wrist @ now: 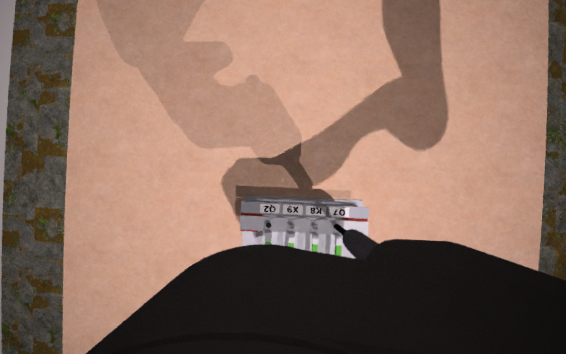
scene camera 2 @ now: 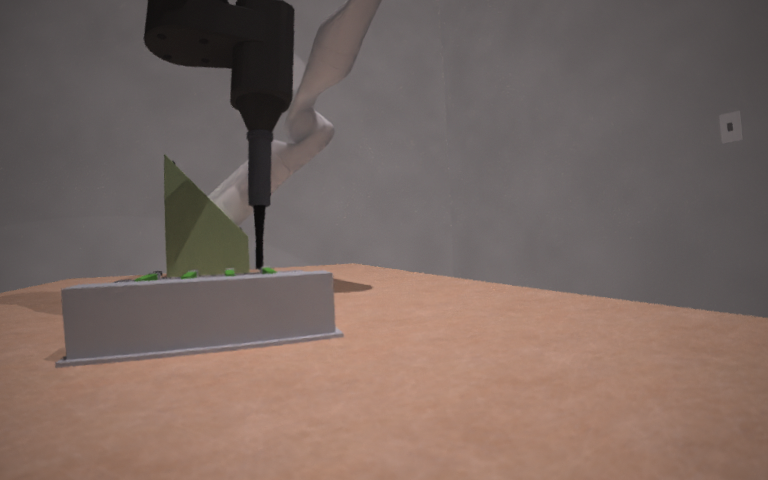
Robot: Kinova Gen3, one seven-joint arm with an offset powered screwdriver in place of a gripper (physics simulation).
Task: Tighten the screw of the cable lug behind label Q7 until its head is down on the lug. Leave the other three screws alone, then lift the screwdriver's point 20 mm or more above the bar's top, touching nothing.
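Places are measured from the arm's base along level axes (x back, y left, z down), in metres.
Where they show: end effector, tool point: [wrist: 336, 226] [scene camera 2: 260, 270]; arm's base, origin of the base link: [scene camera 2: 221, 213].
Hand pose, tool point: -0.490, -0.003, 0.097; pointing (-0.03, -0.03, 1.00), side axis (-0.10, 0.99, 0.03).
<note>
Things, the pixels of their top centre, and the offset from my tool point, as dx, dy, dz. "spot": a spot on its surface instead.
- Q7, surface spot: [wrist: 339, 212] spot: +0.018, +0.006, +0.003
- screwdriver, middle of its top: [scene camera 2: 258, 205] [wrist: 350, 240] +0.001, +0.001, -0.064
The grey bar [scene camera 2: 198, 319] [wrist: 364, 230] stands on the table. In the wrist view its labels read upside down: Q7 [wrist: 339, 212], K8 [wrist: 315, 211], X9 [wrist: 292, 210] and Q2 [wrist: 269, 209]. The screwdriver [scene camera 2: 259, 264] [wrist: 337, 226] points down at the bar's top, its black point over the screw place behind Q7. The point hides that screw, so its head height and any contact cannot be told. Screws show behind K8 [wrist: 314, 226], X9 [wrist: 291, 225] and Q2 [wrist: 268, 225]; the Q2 one looks darker. The tool has no fingers.
An olive upright panel [scene camera 2: 212, 243] with a sloping top stands behind the bar, left of the screwdriver in the scene view. Green pieces [scene camera 2: 229, 272] [wrist: 314, 247] sit along the bar. The tool's black housing [scene camera 2: 263, 70] [wrist: 300, 300] hides the bar's lower part in the wrist view.
</note>
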